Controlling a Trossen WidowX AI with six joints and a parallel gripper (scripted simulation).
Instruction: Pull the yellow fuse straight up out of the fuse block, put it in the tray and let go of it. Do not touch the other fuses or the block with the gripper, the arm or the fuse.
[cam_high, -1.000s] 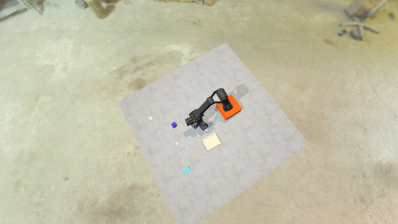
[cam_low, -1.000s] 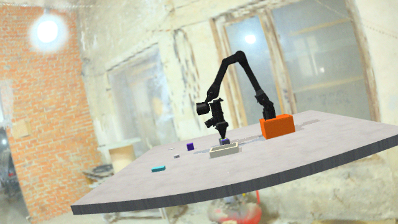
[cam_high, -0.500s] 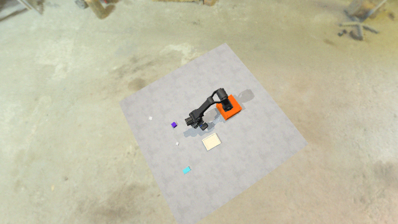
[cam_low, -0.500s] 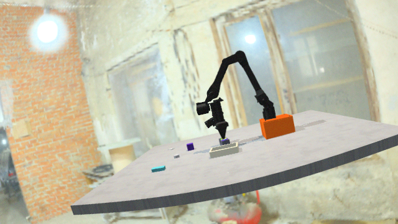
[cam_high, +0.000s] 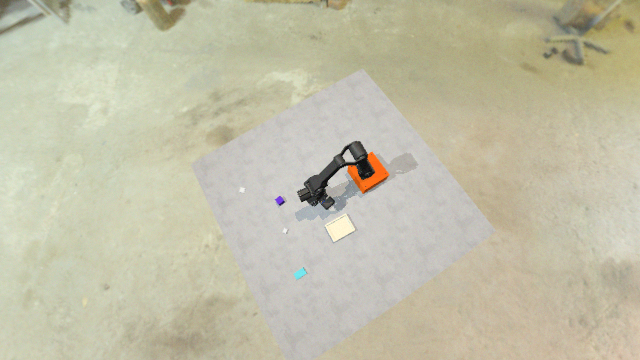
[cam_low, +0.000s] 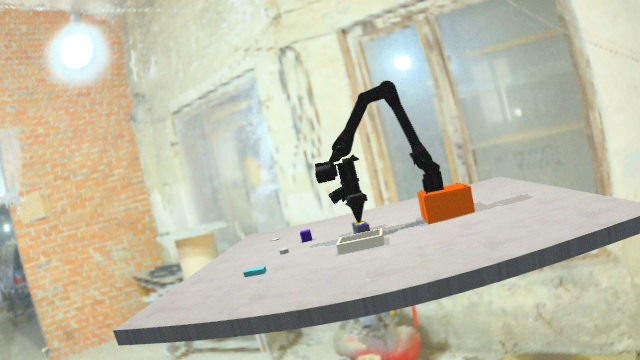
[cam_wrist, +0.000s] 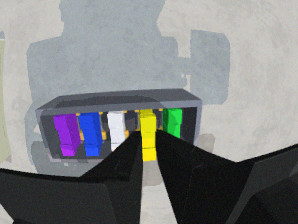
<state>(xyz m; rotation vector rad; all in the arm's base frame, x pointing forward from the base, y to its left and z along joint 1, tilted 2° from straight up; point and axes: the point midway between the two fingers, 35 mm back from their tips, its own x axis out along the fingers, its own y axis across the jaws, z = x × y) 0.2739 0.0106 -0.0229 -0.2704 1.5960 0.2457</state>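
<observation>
Right now the green fuse is 10 mm ahead of my gripper tip, 20 mm to the right of it and 20 mm below it. From my gripper tip the other things lie so: blue fuse (10 mm behind, 40 mm to the left, 20 mm below); white fuse (10 mm behind, 20 mm to the left, 20 mm below); yellow fuse (10 mm below).
</observation>
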